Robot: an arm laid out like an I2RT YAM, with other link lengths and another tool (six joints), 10 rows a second.
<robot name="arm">
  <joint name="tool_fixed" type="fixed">
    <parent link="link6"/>
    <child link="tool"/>
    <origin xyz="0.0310 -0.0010 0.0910" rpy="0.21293 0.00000 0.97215"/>
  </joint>
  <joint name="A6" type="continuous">
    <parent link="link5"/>
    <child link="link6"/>
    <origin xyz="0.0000 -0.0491 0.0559" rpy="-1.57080 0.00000 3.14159"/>
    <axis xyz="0 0 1"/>
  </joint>
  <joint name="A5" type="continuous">
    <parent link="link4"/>
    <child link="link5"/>
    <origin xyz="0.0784 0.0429 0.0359" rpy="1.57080 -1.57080 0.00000"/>
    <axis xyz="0 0 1"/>
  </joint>
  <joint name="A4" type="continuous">
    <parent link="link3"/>
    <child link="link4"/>
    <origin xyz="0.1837 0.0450 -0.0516" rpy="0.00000 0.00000 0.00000"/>
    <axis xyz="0 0 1"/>
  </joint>
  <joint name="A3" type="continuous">
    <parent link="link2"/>
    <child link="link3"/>
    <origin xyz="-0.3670 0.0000 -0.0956" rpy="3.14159 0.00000 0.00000"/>
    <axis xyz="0 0 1"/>
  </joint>
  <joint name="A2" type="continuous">
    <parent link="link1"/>
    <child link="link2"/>
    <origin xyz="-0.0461 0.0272 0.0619" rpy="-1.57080 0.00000 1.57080"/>
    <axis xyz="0 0 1"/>
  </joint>
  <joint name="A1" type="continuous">
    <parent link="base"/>
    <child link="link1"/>
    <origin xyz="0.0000 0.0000 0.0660" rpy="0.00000 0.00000 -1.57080"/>
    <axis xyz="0 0 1"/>
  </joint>
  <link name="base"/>
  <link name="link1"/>
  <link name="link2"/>
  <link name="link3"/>
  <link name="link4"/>
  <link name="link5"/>
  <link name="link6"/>
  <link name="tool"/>
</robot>
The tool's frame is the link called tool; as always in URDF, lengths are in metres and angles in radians. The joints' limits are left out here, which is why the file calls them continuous.
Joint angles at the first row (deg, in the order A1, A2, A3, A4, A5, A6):
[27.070 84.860 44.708 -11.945 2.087 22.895]
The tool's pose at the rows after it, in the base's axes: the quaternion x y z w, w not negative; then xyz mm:
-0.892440 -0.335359 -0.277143 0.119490 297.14 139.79 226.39
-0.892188 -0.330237 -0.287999 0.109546 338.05 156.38 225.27
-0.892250 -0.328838 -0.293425 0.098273 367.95 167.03 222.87
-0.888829 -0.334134 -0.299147 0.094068 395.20 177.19 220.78
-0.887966 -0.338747 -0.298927 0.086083 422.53 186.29 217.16
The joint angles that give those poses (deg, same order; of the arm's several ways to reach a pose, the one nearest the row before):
[27.070 90.979 48.619 -11.331 2.372 23.267]
[27.005 97.318 54.872 -10.175 3.749 23.377]
[26.851 101.908 60.094 -10.326 4.994 22.961]
[26.392 106.039 65.211 -10.547 4.994 21.780]
[25.998 110.367 71.397 -12.405 5.409 20.644]

